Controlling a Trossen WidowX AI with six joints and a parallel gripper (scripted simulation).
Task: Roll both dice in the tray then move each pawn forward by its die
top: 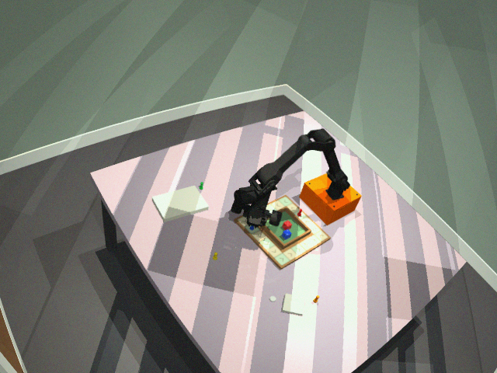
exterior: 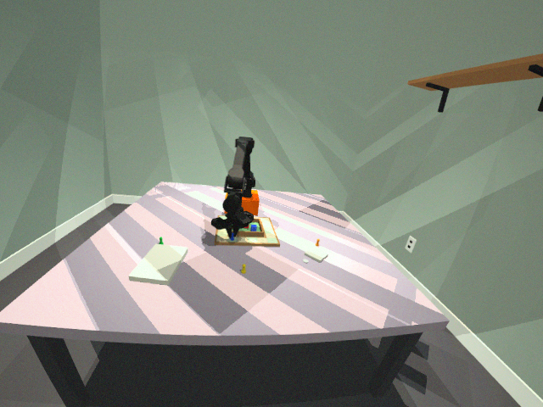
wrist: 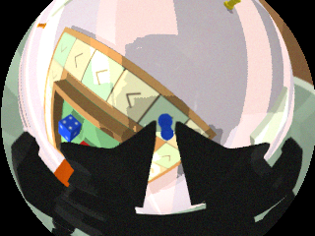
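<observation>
The blue pawn lies right at my gripper tip. Also, from my gripper tip: red pawn: 230 mm behind, 10 mm to the right; green pawn: 110 mm ahead, 270 mm to the right, 10 mm below; yellow pawn: 190 mm ahead, 90 mm to the left, 10 mm below.
</observation>
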